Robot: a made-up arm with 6 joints.
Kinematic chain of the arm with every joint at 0, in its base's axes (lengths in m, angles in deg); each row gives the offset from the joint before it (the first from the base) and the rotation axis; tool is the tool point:
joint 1: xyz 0 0 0.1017 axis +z
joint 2: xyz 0 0.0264 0 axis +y
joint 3: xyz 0 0 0.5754 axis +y
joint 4: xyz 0 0 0.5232 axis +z
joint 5: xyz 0 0 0 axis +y
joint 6: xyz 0 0 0.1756 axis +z
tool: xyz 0 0 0
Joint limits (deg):
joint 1: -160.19..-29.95
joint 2: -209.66..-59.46
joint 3: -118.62..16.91
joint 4: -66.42..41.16
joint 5: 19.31..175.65
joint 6: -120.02..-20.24
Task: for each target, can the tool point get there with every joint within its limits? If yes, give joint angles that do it. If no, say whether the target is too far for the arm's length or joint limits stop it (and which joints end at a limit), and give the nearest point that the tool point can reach.
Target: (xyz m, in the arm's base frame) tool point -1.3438 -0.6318 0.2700
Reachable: no: too far | nearest point -0.8052 -0.3786 -0.0616 | short by 0.681 m
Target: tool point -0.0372 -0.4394 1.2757
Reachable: no: joint limits stop it (at a limit: joint 1, joint 2, joint 3) | nearest point 0.6850 0.1607 0.8518 | short by 1.030 m
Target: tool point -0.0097 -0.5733 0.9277
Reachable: no: joint limits stop it (at a limit: joint 2, joint 3, joint 4, joint 5) | nearest point -0.0113 -0.6672 0.1755 | short by 0.758 m
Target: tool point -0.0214 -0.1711 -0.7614
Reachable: yes | joints -91.85 -154.91 -94.05 -13.95 94.06 -31.29
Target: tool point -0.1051 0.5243 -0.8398
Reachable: yes | joints -88.25 -128.06 -56.43 -43.90 71.42 -37.99
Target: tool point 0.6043 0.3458 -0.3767
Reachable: yes | joints -145.18 -96.09 -85.50 14.65 128.53 -69.01
